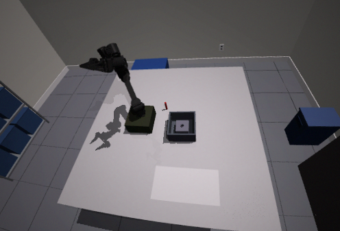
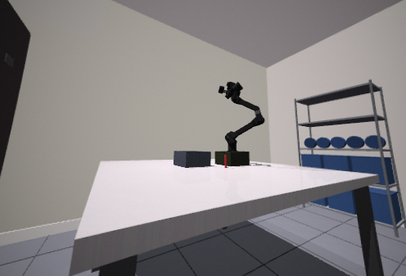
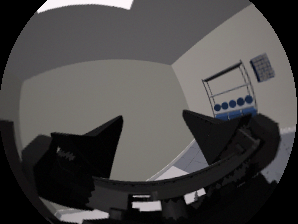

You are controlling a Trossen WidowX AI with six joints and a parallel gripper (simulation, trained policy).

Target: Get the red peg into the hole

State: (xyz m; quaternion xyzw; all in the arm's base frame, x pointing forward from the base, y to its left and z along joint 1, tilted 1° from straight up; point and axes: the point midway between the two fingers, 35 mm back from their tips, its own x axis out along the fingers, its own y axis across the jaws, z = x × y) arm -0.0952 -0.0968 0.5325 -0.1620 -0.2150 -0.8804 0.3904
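Now: the red peg 290 mm ahead of my gripper tip, 210 mm to the left of it and 610 mm below it. Round my gripper tip: grey plate: 400 mm ahead, 600 mm below; dark box: 400 mm ahead, 620 mm below.
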